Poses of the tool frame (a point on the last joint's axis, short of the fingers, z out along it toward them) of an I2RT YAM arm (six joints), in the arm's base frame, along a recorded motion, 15 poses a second.
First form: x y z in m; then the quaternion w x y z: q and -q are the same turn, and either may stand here.
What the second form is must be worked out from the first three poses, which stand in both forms.
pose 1, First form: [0.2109, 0.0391, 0.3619, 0.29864, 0.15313, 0.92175, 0.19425]
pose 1, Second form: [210.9, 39.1, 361.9, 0.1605, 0.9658, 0.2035, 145.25]
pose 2, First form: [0.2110, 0.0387, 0.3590, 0.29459, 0.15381, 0.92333, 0.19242]
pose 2, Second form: [211.0, 38.7, 359.0, 0.1610, 0.9662, 0.2014, 145.73]
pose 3, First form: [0.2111, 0.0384, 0.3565, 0.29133, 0.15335, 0.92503, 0.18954]
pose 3, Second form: [211.1, 38.4, 356.5, 0.1603, 0.9670, 0.1981, 146.12]
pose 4, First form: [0.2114, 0.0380, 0.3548, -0.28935, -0.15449, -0.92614, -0.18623]
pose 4, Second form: [211.4, 38.0, 354.8, 0.1614, 0.9675, 0.1946, 146.36]
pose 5, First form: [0.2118, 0.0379, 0.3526, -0.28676, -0.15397, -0.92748, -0.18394]
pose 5, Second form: [211.8, 37.9, 352.6, 0.1607, 0.9681, 0.1920, 146.67]
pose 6, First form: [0.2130, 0.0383, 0.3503, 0.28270, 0.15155, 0.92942, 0.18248]
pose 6, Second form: [213.0, 38.3, 350.3, 0.1580, 0.9689, 0.1902, 147.16]
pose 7, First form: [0.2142, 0.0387, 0.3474, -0.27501, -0.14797, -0.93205, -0.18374]
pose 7, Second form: [214.2, 38.7, 347.4, 0.1539, 0.9694, 0.1911, 148.07]
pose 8, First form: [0.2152, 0.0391, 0.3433, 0.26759, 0.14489, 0.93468, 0.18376]
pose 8, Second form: [215.2, 39.1, 343.3, 0.1504, 0.9701, 0.1907, 148.96]
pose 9, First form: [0.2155, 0.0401, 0.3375, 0.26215, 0.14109, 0.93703, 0.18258]
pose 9, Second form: [215.5, 40.1, 337.5, 0.1462, 0.9710, 0.1892, 149.60]
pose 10, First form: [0.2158, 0.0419, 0.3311, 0.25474, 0.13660, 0.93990, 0.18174]
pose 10, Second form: [215.8, 41.9, 331.1, 0.1413, 0.9720, 0.1879, 150.48]
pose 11, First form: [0.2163, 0.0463, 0.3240, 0.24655, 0.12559, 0.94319, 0.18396]
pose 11, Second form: [216.3, 46.3, 324.0, 0.1296, 0.9732, 0.1898, 151.45]
